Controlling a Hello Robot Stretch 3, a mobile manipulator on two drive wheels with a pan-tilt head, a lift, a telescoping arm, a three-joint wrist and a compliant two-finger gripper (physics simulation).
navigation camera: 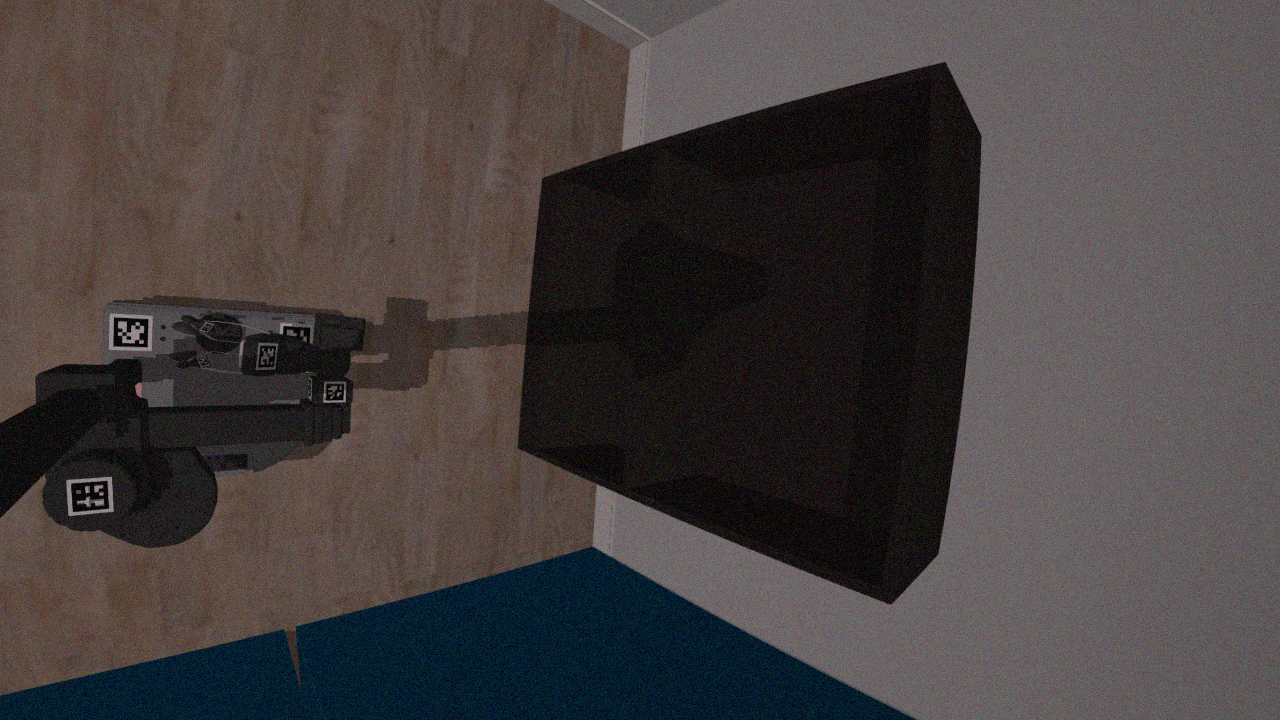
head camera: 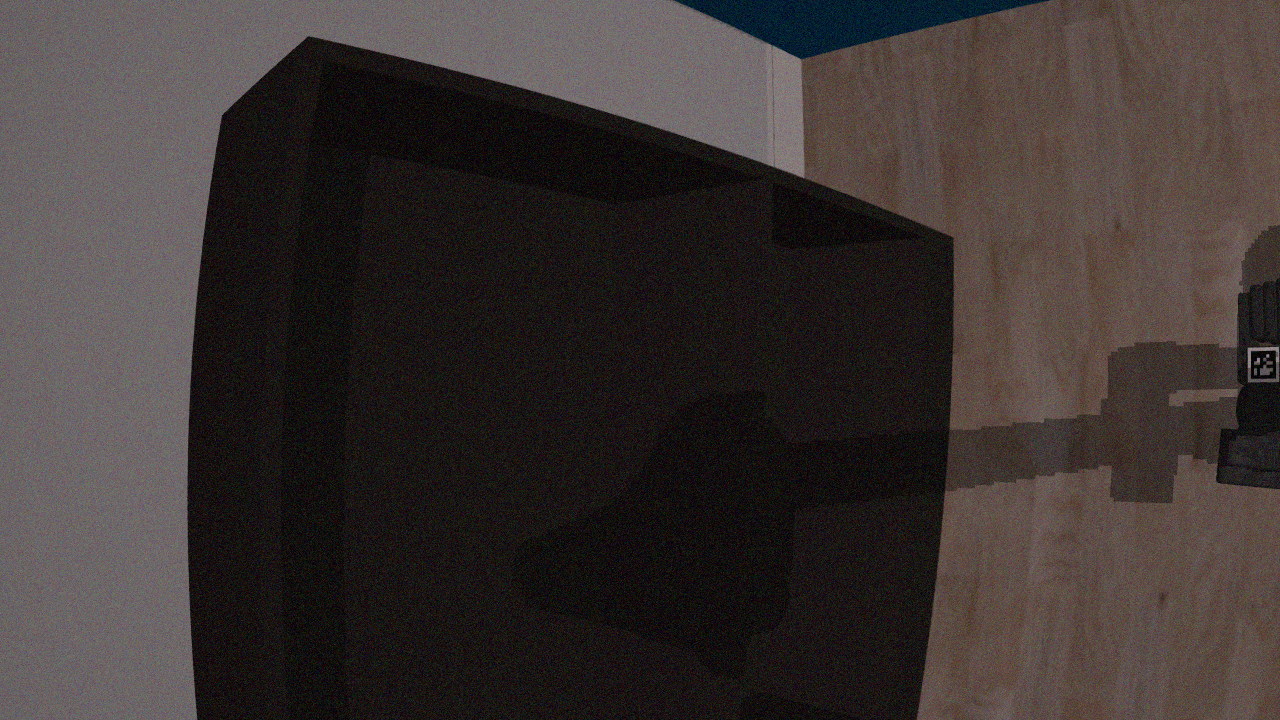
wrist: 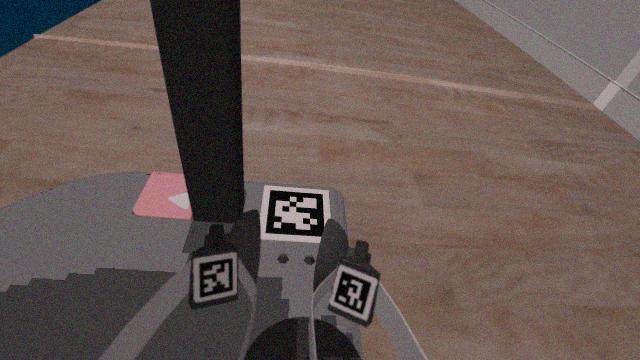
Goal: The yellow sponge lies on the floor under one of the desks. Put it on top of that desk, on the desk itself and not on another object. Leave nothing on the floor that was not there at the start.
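Seen in the pictures: gripper, fingertip midpoint: (navigation camera: 173, 340) (wrist: 289, 239); robot's base, origin of the base link: (navigation camera: 219, 331).
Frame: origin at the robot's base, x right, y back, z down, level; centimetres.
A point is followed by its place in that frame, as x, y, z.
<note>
The yellow sponge does not show in any of the views. A dark desk (head camera: 237, 402) {81.9, -0.7, -106.0} (navigation camera: 939, 358) {80.9, -6.1, -106.1} with side panels and a recessed back stands against the pale wall. Its inside is very dark, and a shadow falls across it. My gripper (navigation camera: 186, 342) {-6.6, 0.8, -21.1} (wrist: 289, 239) {-6.6, 0.8, -21.1} is open, its two fingers apart with nothing between them. It is drawn back over my own base, well away from the desk. In the head view the gripper itself is out of frame; part of the wrist shows at the right edge.
My base (navigation camera: 219, 385) {0.3, 9.1, -15.9} (wrist: 100, 240) {-9.0, 14.4, -16.0} stands on the wood floor (navigation camera: 358, 134) {24.3, -47.2, -0.1} (wrist: 450, 175) {-38.7, -31.0, -0.1} in front of the desk. The mast (wrist: 207, 110) {-11.6, 6.2, -26.2} rises beside the gripper in the wrist view. A blue surface (head camera: 805, 22) {93.8, 69.0, -13.3} (navigation camera: 537, 649) {59.2, 69.3, -37.4} (wrist: 30, 20) {-82.3, 71.4, -3.6} lies to one side.
</note>
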